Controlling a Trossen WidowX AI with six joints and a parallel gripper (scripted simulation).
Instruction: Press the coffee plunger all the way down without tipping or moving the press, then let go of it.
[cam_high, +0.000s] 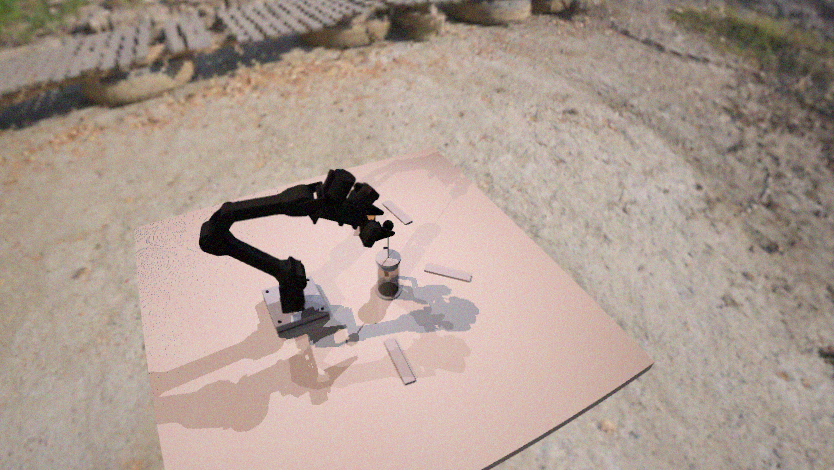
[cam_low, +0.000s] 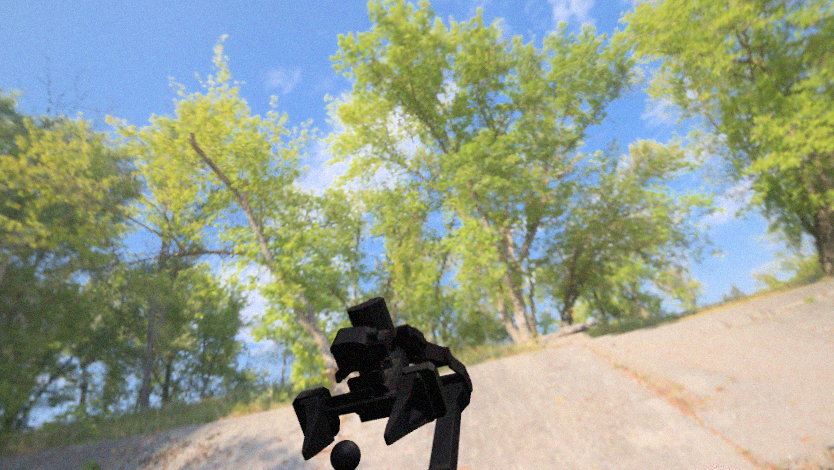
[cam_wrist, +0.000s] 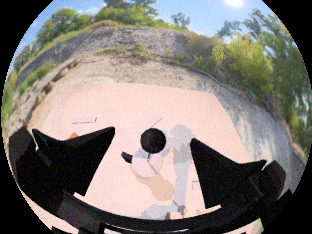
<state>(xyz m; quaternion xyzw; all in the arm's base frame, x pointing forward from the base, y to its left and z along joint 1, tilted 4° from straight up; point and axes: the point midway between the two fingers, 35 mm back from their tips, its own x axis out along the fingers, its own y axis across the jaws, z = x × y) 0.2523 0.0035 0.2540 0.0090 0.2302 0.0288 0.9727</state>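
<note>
My gripper tip is 140 mm above the coffee press and 20 mm to the right of it.
</note>
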